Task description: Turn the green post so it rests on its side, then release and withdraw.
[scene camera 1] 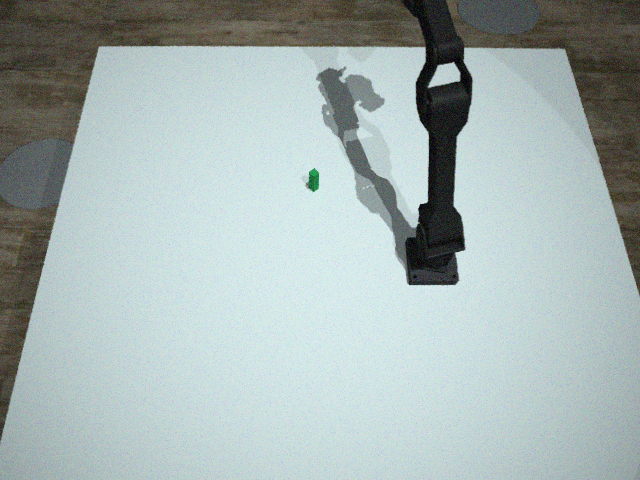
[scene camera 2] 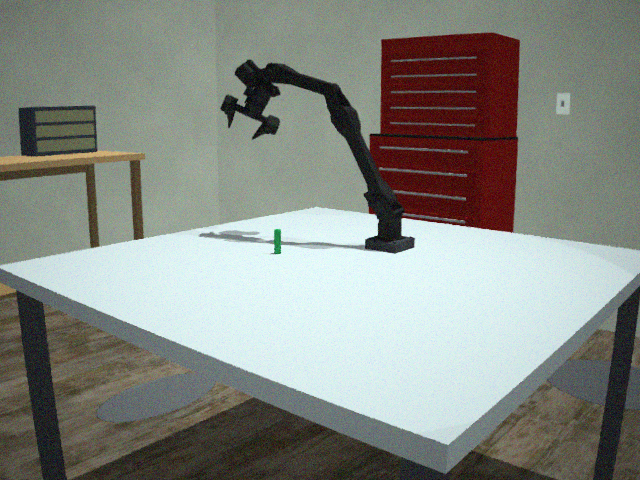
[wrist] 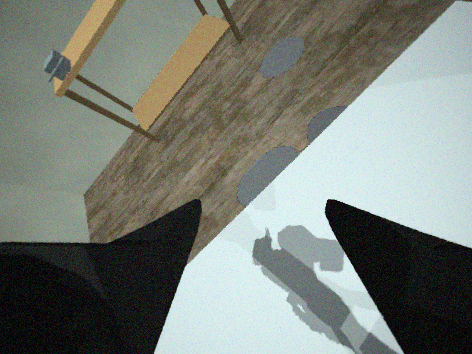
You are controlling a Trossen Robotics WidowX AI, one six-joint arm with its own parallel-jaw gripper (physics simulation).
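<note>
A small green post (scene camera 1: 313, 180) (scene camera 2: 277, 241) stands upright on the white table (scene camera 1: 206, 310) (scene camera 2: 330, 310) (wrist: 425, 140), to the left of the arm's base in both scene views. My gripper (scene camera 2: 241, 132) (wrist: 262, 205) is open and empty. It hangs high above the table, well apart from the post. In the wrist view its two black fingers stand wide apart, and the post does not show there. In the first scene view the gripper is out of the picture past the top edge.
The arm's base (scene camera 1: 432, 271) (scene camera 2: 389, 243) stands on the table. The arm's shadow falls across the table top beside the post. A red drawer cabinet (scene camera 2: 429, 118) stands behind the table. A wooden bench (scene camera 2: 118, 155) (wrist: 95, 35) stands by the wall, with a small drawer box (scene camera 2: 64, 130) on it.
</note>
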